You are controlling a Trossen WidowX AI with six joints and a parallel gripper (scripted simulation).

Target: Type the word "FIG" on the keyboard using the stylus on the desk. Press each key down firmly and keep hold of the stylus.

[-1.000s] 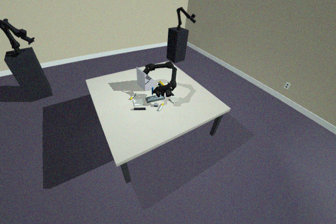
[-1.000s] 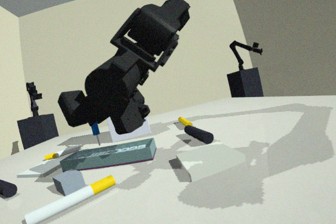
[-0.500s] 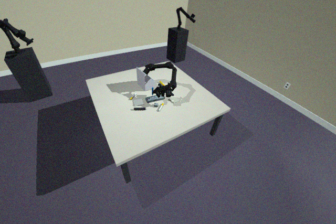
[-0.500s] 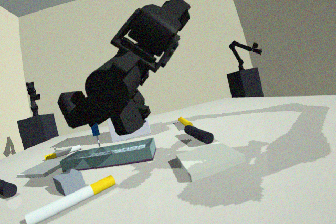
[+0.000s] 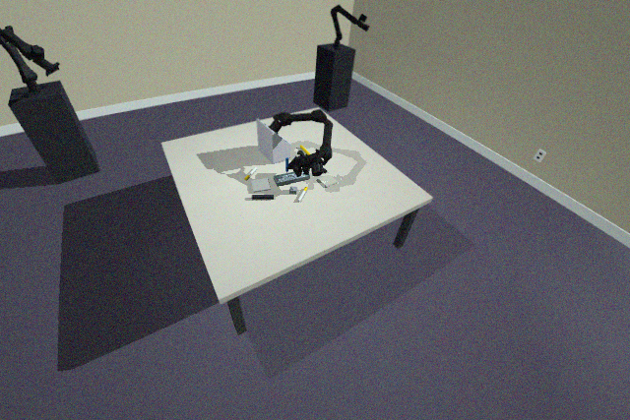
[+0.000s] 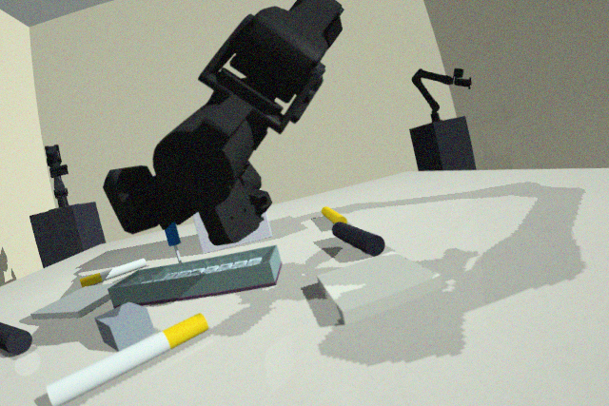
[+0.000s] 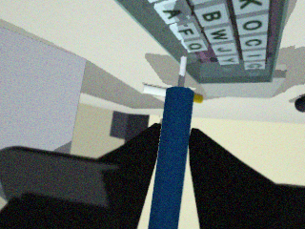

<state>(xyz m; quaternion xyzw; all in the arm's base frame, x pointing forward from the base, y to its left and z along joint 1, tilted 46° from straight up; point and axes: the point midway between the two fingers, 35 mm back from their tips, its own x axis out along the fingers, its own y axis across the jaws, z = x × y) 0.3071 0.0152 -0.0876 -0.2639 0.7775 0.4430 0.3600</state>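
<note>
The F key lies 70 mm below my gripper tip. Round my gripper tip: grey cube 120 mm ahead, 70 mm below, 30 mm to the right; then blue stylus 10 mm below.
</note>
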